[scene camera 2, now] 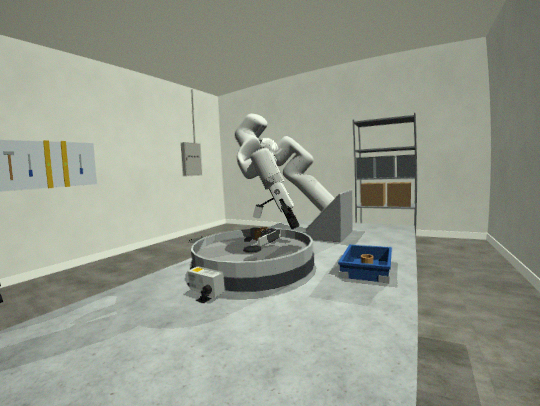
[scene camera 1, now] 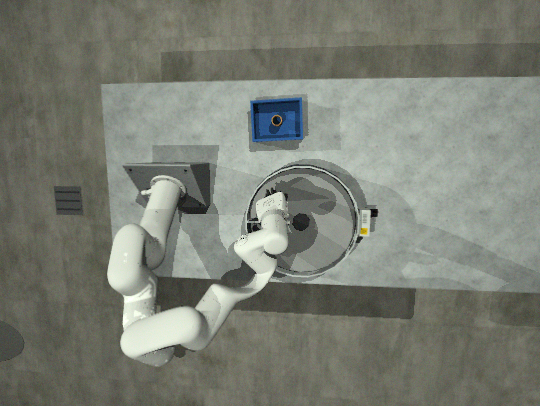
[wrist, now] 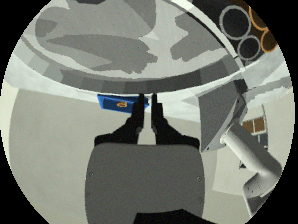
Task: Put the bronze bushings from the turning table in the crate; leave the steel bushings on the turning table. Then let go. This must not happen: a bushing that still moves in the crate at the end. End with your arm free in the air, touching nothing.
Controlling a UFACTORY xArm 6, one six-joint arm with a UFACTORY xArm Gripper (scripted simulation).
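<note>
My gripper [scene camera 2: 295, 227] is there for me to see, and you get my gripper [wrist: 148, 101] from the wrist as well. There's a blue crate [scene camera 1: 290, 109], and that's the same blue crate [scene camera 2: 352, 269] from the other camera. I can also see a round turning table [scene camera 1: 322, 219], and again the round turning table [wrist: 136, 48] in the wrist view.
</note>
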